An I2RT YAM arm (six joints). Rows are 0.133 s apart.
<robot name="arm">
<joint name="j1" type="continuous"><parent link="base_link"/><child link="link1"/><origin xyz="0 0 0.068"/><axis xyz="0 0 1"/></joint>
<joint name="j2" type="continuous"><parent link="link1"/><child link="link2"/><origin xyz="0.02 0.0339 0.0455"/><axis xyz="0 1 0"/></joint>
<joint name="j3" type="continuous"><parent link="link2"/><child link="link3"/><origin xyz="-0.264 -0.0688 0"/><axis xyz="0 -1 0"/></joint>
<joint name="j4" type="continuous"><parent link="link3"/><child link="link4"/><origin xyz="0.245 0.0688 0.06"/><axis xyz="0 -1 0"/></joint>
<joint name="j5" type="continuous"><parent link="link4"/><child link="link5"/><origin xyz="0.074 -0.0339 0.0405"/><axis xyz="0 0 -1"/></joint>
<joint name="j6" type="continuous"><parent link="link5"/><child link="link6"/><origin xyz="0.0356 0 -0.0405"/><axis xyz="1 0 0"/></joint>
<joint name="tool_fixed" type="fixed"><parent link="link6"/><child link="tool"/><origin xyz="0 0 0" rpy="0 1.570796 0"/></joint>
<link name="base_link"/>
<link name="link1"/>
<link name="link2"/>
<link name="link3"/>
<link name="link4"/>
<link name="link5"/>
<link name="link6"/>
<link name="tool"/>
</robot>
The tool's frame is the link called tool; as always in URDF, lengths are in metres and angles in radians. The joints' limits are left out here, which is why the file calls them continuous.
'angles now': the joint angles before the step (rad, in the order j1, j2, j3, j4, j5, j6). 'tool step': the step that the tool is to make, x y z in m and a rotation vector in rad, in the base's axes. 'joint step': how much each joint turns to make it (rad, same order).
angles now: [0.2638, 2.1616, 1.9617, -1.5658, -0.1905, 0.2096]
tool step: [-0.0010, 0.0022, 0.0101, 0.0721, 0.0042, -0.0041]
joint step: [-0.0001, -0.0060, 0.0294, -0.0228, -0.0702, -0.0096]
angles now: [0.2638, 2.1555, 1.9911, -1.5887, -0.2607, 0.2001]
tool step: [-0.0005, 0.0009, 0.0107, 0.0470, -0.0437, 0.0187]
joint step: [-0.0001, -0.0209, 0.0119, 0.0149, -0.0306, -0.0249]
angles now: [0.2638, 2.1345, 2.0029, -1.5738, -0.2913, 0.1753]
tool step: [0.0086, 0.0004, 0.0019, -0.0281, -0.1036, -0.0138]
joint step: [-0.0001, -0.0083, 0.0003, 0.0891, 0.0527, 0.0189]
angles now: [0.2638, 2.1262, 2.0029, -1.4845, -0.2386, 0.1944]
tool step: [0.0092, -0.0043, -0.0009, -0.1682, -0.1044, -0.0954]
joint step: [0.0003, 0.0001, 0.0005, 0.0707, 0.1896, 0.0968]
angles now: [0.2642, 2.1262, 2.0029, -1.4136, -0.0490, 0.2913]
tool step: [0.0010, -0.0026, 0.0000, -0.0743, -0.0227, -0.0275]
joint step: [0.0001, -0.0001, 0.0000, 0.0027, 0.0786, 0.0248]
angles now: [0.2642, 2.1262, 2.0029, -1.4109, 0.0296, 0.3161]
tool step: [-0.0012, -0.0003, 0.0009, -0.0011, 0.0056, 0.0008]
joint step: [0.0000, -0.0024, -0.0001, -0.0080, -0.0004, -0.0008]
